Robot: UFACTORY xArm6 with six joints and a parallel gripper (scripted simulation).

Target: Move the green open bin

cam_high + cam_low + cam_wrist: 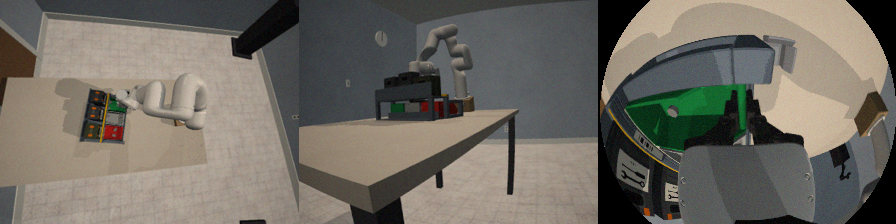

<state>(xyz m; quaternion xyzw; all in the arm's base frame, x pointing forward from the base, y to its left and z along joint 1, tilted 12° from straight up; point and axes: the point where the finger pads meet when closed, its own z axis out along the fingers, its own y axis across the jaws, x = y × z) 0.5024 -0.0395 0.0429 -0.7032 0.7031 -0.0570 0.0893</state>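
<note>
The green open bin lies 8 cm ahead of my hand. Also, from my hand: yellow strip (13 cm ahead, 11 cm to the left, 6 cm above); red bin (22 cm to the left, 8 cm ahead); grey bin (11 cm to the left, 8 cm ahead).
</note>
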